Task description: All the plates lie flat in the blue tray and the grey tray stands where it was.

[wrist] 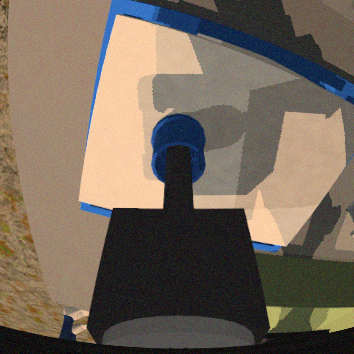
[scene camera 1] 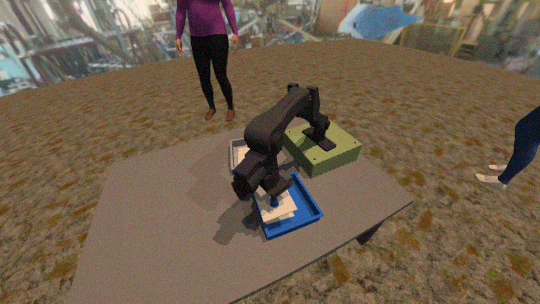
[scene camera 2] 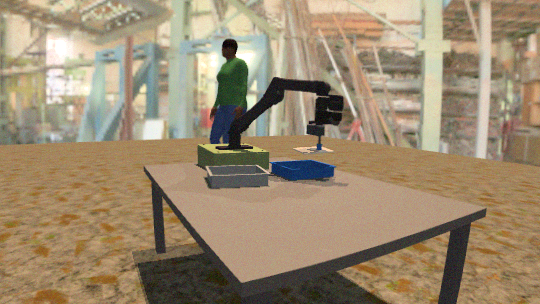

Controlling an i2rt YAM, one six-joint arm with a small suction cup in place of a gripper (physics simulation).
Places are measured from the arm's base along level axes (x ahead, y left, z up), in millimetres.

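Where they show: hand at its tool point: point(wrist: 177, 130) point(scene camera 1: 275, 205) point(scene camera 2: 318, 151); arm's base at its link origin: point(wrist: 276, 339) point(scene camera 1: 318, 138) point(scene camera 2: 234, 148).
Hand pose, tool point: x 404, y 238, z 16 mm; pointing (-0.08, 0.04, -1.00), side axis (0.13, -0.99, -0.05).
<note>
Each offset is from my tool point to the top centre of the thing. "pt": to the spot under its first point. Level surfaces: height alone.
My suction cup point(scene camera 1: 274, 202) point(scene camera 2: 319, 147) point(wrist: 178, 132) is shut on a thin cream plate @[17 mm up, 8 mm back, 30 mm right] point(scene camera 1: 285, 205) point(scene camera 2: 304, 149) point(wrist: 115, 110), held roughly level. The plate is above the blue tray @[67 mm down, 65 mm back, 46 mm right] point(scene camera 1: 295, 229) point(scene camera 2: 305, 173) point(wrist: 225, 40), clear of its rim in scene camera 2. Another cream plate @[pt 110 mm down, 49 mm back, 11 mm left] point(scene camera 1: 287, 217) lies in the blue tray, mostly hidden under the held one. The grey tray @[67 mm down, 83 mm back, 399 mm right] point(scene camera 1: 231, 156) point(scene camera 2: 237, 179) stands on the table beside the blue tray. Cream plate material @[102 mm down, 64 mm back, 400 mm right] point(scene camera 1: 242, 153) shows inside the grey tray; the arm hides part of it, so I cannot tell how many plates are there.
The arm stands on a green box point(scene camera 1: 337, 161) point(scene camera 2: 232, 160) beside both trays. The arm reaches over the table @[117 mm down] point(scene camera 1: 165, 215) point(scene camera 2: 325, 220). One person point(scene camera 1: 207, 25) stands behind the table in scene camera 1; another point(scene camera 2: 232, 82) stands beyond it in scene camera 2.
</note>
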